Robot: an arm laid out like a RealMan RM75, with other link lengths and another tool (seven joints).
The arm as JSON. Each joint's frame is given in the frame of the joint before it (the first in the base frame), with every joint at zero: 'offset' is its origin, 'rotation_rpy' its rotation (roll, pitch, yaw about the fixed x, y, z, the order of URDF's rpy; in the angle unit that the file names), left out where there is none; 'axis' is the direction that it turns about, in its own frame. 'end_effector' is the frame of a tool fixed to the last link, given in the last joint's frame.
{
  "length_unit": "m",
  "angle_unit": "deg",
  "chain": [
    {
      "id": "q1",
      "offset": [
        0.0,
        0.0,
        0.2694
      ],
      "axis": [
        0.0,
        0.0,
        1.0
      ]
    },
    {
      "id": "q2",
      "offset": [
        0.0,
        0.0,
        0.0
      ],
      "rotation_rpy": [
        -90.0,
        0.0,
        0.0
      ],
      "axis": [
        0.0,
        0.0,
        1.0
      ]
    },
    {
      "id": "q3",
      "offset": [
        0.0,
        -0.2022,
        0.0
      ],
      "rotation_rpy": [
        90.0,
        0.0,
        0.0
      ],
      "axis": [
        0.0,
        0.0,
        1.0
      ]
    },
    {
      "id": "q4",
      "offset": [
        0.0,
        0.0,
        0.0
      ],
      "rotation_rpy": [
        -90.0,
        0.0,
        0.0
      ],
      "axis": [
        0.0,
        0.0,
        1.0
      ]
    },
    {
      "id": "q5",
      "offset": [
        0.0,
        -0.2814,
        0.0
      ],
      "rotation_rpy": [
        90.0,
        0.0,
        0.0
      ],
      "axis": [
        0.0,
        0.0,
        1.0
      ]
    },
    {
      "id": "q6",
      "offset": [
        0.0,
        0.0,
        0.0
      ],
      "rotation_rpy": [
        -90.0,
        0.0,
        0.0
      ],
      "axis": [
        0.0,
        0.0,
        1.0
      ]
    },
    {
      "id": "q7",
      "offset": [
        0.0,
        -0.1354,
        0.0
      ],
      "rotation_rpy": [
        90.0,
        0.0,
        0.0
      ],
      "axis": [
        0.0,
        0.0,
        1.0
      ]
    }
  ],
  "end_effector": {
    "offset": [
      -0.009,
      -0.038,
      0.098
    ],
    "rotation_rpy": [
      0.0,
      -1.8,
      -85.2
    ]
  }
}
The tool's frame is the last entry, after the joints.
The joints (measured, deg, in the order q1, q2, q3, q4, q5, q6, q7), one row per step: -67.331, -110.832, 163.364, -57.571, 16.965, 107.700, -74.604; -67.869, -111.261, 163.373, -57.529, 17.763, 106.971, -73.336; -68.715, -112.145, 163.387, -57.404, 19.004, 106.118, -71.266; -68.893, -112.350, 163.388, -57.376, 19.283, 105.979, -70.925; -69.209, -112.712, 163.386, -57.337, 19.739, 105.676, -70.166; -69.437, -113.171, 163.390, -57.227, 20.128, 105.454, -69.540; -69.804, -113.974, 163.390, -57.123, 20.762, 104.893, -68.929; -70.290, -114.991, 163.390, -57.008, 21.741, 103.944, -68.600; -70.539, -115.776, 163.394, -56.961, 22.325, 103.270, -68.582; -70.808, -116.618, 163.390, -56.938, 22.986, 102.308, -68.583; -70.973, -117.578, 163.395, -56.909, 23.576, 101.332, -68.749; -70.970, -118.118, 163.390, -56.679, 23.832, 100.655, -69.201; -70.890, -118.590, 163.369, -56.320, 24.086, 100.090, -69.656; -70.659, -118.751, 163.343, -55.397, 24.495, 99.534, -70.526; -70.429, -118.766, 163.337, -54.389, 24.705, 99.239, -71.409; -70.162, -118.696, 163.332, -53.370, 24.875, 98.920, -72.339; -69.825, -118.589, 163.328, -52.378, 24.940, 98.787, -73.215; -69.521, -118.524, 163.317, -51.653, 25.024, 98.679, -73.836
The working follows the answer.
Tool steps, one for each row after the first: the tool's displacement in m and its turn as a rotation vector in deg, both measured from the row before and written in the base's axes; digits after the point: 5 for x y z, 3 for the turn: 0.00101, 0.00235, -0.00282, -0.493, 1.093, -1.302; 0.00271, 0.00239, -0.00715, -1.279, 1.444, -2.177; 0.00058, 0.00024, -0.00175, -0.314, 0.261, -0.362; 0.00110, 0.00073, -0.00294, -0.513, 0.507, -0.812; 0.00096, -0.00006, -0.00434, -0.673, 0.323, -0.657; 0.00078, 0.00011, -0.00675, -0.847, 0.575, -0.671; -0.00019, 0.00024, -0.00793, -0.875, 0.929, -0.388; -0.00061, -0.00031, -0.00595, -0.551, 0.549, -0.041; -0.00131, 0.00023, -0.00577, -0.391, 0.770, -0.038; -0.00183, -0.00050, -0.00678, -0.424, 0.676, 0.160; -0.00159, -0.00041, -0.00482, -0.190, 0.251, 0.419; -0.00176, -0.00104, -0.00520, -0.317, 0.135, 0.478; -0.00286, -0.00167, -0.00565, -0.483, 0.039, 0.945; -0.00158, -0.00161, -0.00535, -0.521, -0.235, 0.870; -0.00184, -0.00144, -0.00463, -0.399, -0.224, 0.926; -0.00165, -0.00202, -0.00450, -0.448, -0.378, 0.936; -0.00173, -0.00192, -0.00338, -0.354, -0.247, 0.739
Tool pose at each row, in the base's axes (x y z in m, rotation vector in deg; rounded; the steps above come from the unrounded poses): -0.28056, 0.43933, 0.14436, -96.533, -134.591, -7.269; -0.27955, 0.44168, 0.14154, -97.946, -132.957, -5.986; -0.27685, 0.44407, 0.13439, -100.596, -130.644, -3.667; -0.27627, 0.44431, 0.13264, -101.073, -130.281, -3.149; -0.27517, 0.44503, 0.12970, -102.068, -129.432, -2.272; -0.27421, 0.44497, 0.12537, -103.029, -128.902, -1.352; -0.27342, 0.44508, 0.11862, -103.990, -128.247, -0.009; -0.27362, 0.44533, 0.11068, -104.495, -127.605, 1.739; -0.27423, 0.44502, 0.10473, -104.596, -127.404, 2.844; -0.27554, 0.44525, 0.09896, -104.513, -126.992, 3.967; -0.27737, 0.44474, 0.09218, -104.266, -126.835, 5.079; -0.27896, 0.44433, 0.08736, -103.798, -127.119, 5.599; -0.28071, 0.44329, 0.08216, -103.379, -127.578, 6.171; -0.28358, 0.44162, 0.07651, -102.570, -128.586, 6.941; -0.28516, 0.44001, 0.07116, -101.977, -129.720, 7.504; -0.28700, 0.43857, 0.06653, -101.246, -130.855, 7.949; -0.28865, 0.43655, 0.06203, -100.588, -132.117, 8.322; -0.29038, 0.43463, 0.05864, -100.035, -133.076, 8.661

